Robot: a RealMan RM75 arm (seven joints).
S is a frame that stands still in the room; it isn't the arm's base.
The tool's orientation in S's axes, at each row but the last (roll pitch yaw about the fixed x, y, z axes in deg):
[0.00, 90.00, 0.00]
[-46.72, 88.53, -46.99]
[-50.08, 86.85, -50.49]
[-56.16, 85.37, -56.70]
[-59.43, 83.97, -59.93]
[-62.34, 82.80, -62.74]
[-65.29, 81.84, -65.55]
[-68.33, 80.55, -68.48]
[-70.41, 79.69, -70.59]
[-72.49, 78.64, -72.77]
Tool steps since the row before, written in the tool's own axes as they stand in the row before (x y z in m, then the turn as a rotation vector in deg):
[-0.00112, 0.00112, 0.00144, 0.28, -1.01, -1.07]
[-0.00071, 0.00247, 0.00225, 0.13, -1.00, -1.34]
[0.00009, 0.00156, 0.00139, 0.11, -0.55, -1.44]
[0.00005, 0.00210, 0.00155, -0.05, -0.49, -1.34]
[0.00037, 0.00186, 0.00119, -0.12, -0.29, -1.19]
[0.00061, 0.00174, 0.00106, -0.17, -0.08, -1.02]
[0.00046, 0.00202, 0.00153, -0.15, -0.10, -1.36]
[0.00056, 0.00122, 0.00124, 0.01, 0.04, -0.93]
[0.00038, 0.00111, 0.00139, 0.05, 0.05, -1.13]
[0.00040, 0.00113, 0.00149, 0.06, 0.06, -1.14]
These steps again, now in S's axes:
[0.00144, 0.00112, 0.00112, -1.07, -1.01, -0.28]
[0.00225, 0.00247, 0.00070, -1.34, -1.00, -0.13]
[0.00140, 0.00155, -0.00011, -1.44, -0.54, -0.14]
[0.00157, 0.00208, -0.00012, -1.35, -0.47, 0.02]
[0.00123, 0.00181, -0.00047, -1.20, -0.27, 0.08]
[0.00111, 0.00166, -0.00074, -1.03, -0.06, 0.12]
[0.00157, 0.00194, -0.00063, -1.37, -0.08, 0.08]
[0.00128, 0.00112, -0.00066, -0.93, 0.04, -0.07]
[0.00142, 0.00103, -0.00048, -1.12, 0.04, -0.13]
[0.00152, 0.00104, -0.00052, -1.13, 0.05, -0.14]

